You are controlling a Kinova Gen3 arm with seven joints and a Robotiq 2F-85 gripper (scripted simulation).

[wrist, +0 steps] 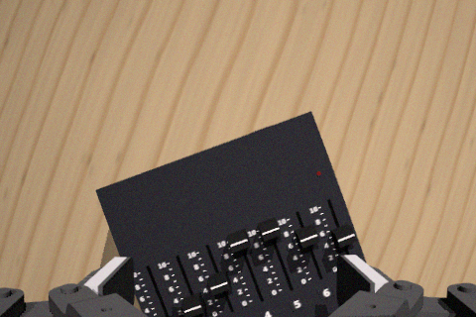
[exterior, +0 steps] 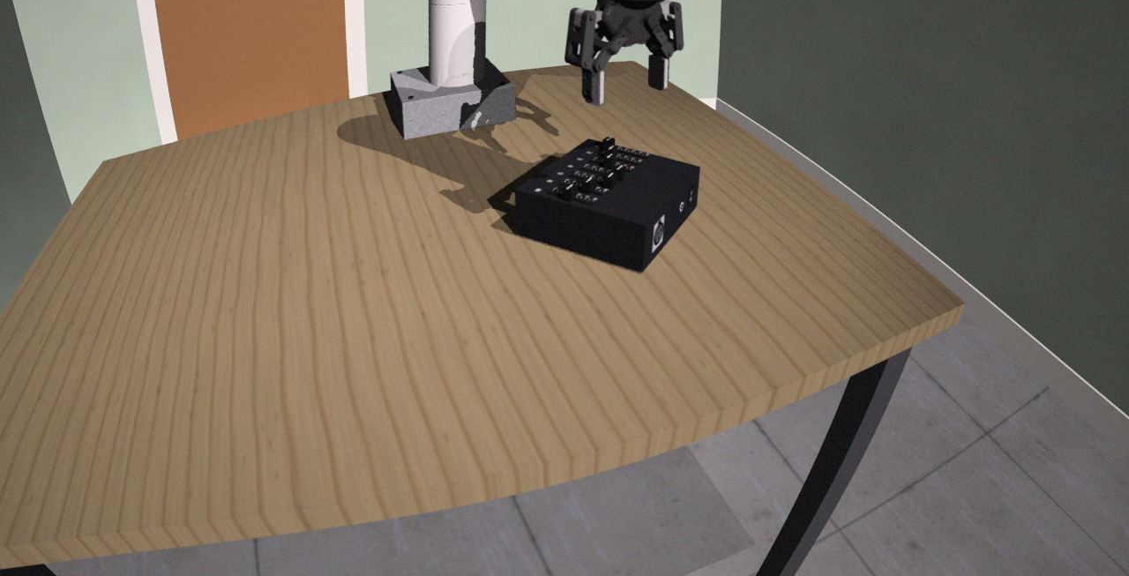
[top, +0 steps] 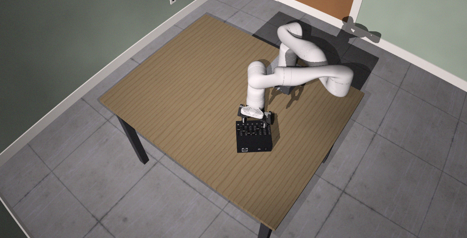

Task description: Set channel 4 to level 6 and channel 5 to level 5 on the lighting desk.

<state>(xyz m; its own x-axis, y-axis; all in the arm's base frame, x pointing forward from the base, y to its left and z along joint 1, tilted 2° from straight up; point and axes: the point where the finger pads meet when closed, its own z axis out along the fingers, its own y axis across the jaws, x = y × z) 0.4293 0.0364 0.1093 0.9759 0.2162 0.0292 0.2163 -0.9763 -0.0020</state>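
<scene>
My hand is 9 cm above the channel 4 fader cap. The rest, counted from my hand: channel 5 fader cap: 9 cm below, 2 cm to the right, 1 cm ahead.
</scene>
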